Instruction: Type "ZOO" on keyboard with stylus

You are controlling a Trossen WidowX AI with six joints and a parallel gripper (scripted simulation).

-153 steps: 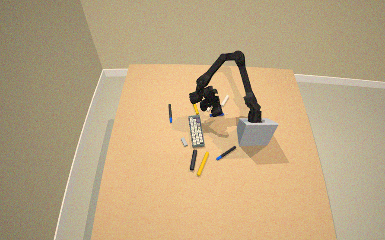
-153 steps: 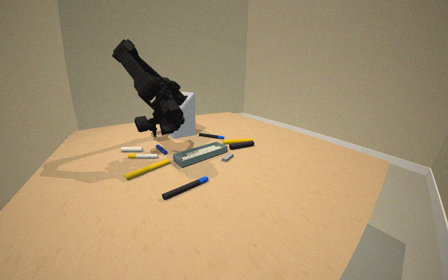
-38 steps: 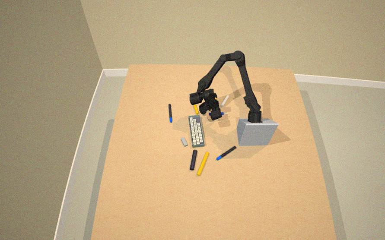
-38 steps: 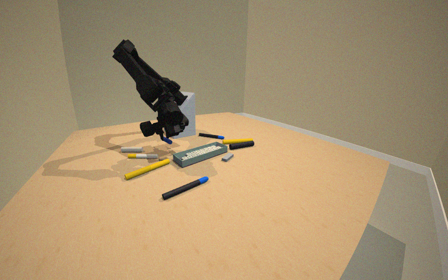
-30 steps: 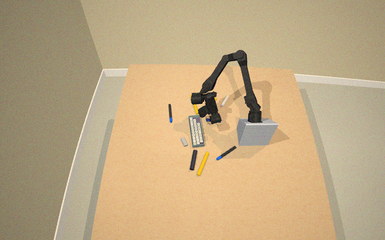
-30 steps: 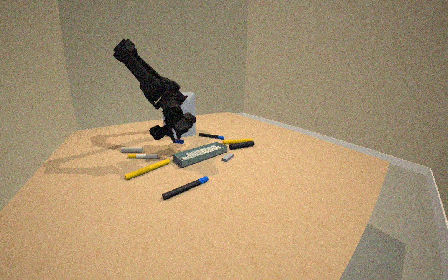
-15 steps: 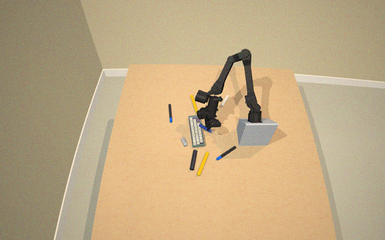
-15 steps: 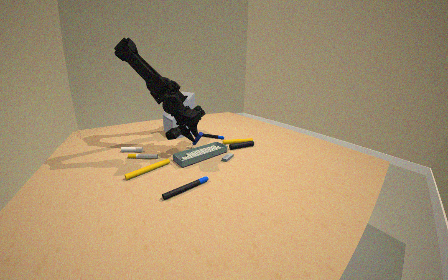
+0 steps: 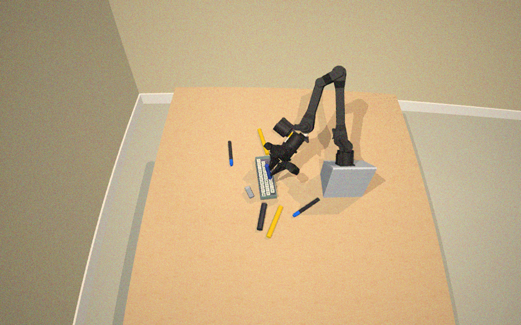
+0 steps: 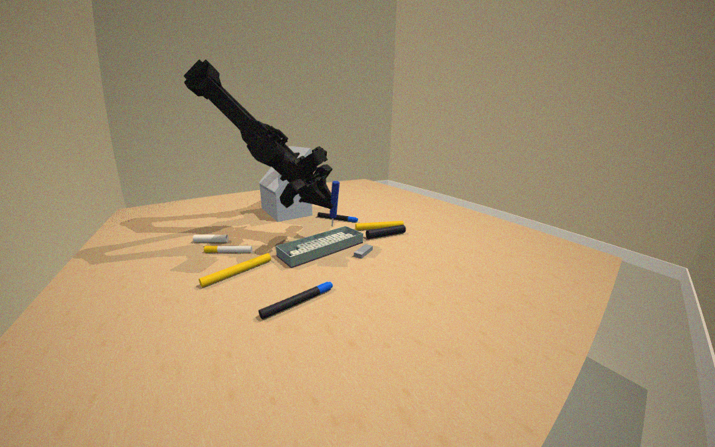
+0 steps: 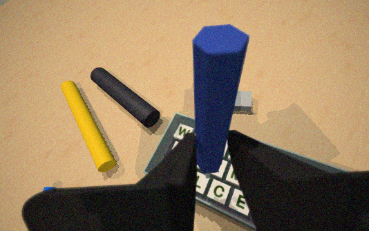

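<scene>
Right now my gripper tip is 90 mm above the O key, 80 mm to the left of it and 10 mm short of it. From my gripper tip the other things lie so: grey block: 100 mm below, 90 mm ahead, 20 mm to the left; K key: 100 mm to the right, 90 mm below, 10 mm ahead; blue hexagonal stylus: 20 mm below.
</scene>
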